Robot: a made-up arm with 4 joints.
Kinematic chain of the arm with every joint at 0, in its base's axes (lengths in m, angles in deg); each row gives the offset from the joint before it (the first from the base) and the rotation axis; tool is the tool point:
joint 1: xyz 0 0 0.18 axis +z
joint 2: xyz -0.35 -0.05 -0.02 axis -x
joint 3: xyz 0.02 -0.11 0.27 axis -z
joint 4: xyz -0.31 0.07 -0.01 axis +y
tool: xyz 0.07 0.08 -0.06
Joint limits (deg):
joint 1: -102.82..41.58
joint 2: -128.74..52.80
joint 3: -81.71..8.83
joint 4: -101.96..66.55
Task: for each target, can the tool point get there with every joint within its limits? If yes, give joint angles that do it. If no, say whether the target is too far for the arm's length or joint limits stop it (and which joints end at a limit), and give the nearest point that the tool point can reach.
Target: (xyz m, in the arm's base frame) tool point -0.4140 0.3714 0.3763
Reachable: yes | joints -39.69 8.48 -0.31 -17.91
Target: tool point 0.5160 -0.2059 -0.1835
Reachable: no: joint limits stop it (at a limit: joint 1, joint 3) | nearest point -0.1021 -0.6609 -0.1298 | short by 0.769 m
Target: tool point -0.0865 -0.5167 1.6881
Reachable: no: too far | nearest point -0.2950 -0.4462 0.6416 | short by 1.069 m
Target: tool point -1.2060 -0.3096 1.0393
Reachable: no: too far | nearest point -0.6158 -0.1581 0.5528 | short by 0.780 m
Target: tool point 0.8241 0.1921 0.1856
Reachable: no: joint limits stop it (at a limit: joint 1, joint 2, joint 3, joint 4) | nearest point 0.3890 0.4957 0.3032 | short by 0.543 m
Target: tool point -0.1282 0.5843 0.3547
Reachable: yes | joints -88.34 -17.45 -9.25 -3.24
